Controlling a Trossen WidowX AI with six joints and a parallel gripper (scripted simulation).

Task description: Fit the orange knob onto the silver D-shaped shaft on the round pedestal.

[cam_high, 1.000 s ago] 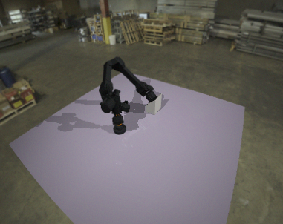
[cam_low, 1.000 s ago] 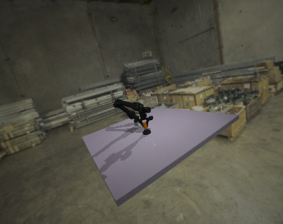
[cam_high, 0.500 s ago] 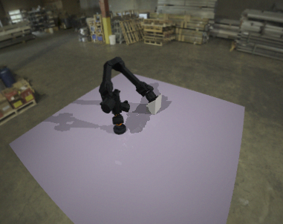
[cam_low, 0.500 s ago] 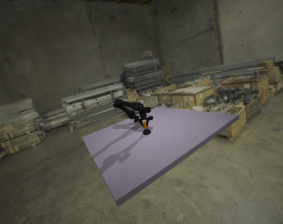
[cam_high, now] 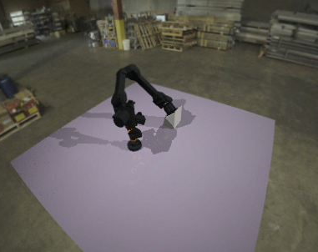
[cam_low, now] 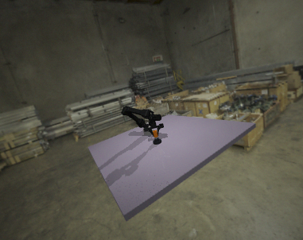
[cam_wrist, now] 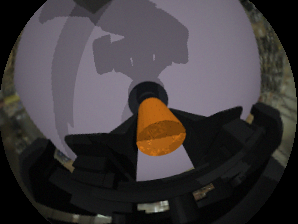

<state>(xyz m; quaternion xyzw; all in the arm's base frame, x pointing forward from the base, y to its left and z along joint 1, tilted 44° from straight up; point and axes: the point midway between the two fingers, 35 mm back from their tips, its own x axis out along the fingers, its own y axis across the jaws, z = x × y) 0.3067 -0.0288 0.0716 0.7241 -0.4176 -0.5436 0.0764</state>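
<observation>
The orange knob lies 30 mm above my gripper tip. Round my gripper tip: round pedestal: 40 mm below.
</observation>
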